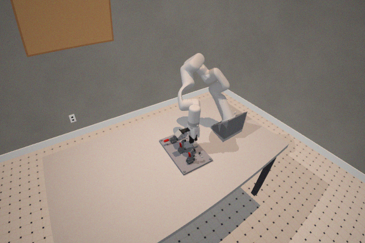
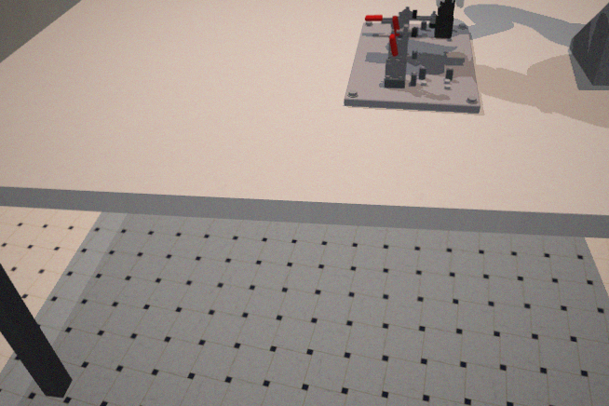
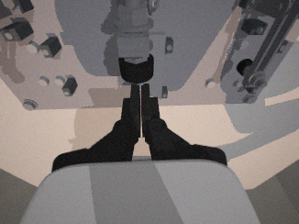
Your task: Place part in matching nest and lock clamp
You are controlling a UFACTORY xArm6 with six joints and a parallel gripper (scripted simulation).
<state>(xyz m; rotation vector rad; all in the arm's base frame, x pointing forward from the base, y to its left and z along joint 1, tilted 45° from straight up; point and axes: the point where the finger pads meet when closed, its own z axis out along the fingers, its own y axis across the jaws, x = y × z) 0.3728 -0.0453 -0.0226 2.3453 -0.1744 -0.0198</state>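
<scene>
The flat grey part lies 60 mm below my hand. From my hand the other things lie so: grey fixture plate 70 mm below, 50 mm ahead, 10 mm to the right.
</scene>
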